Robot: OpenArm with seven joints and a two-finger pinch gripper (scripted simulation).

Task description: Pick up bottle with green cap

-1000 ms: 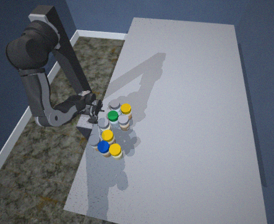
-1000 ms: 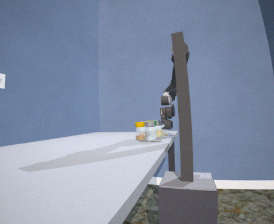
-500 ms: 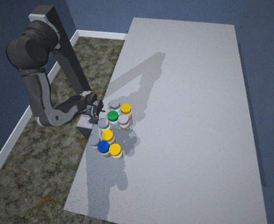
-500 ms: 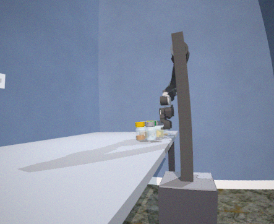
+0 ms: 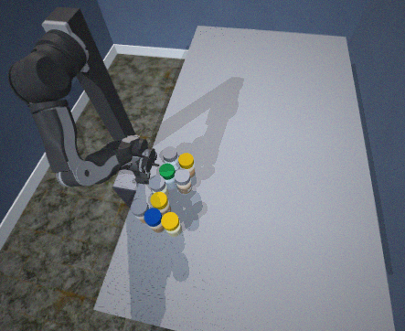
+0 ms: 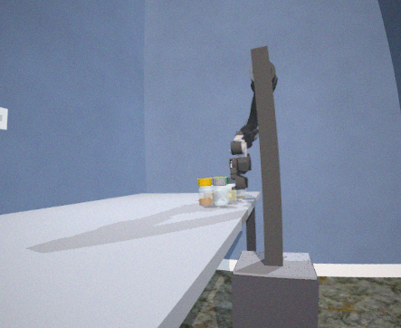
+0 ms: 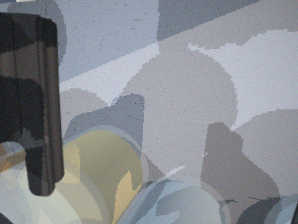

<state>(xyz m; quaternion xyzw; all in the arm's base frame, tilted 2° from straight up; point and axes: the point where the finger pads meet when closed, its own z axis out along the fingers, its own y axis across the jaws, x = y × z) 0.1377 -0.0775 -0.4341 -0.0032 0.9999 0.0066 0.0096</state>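
Now: hand 130 mm short of the yellow-capped bottle, 60 mm to the right of it and 10 mm above it.
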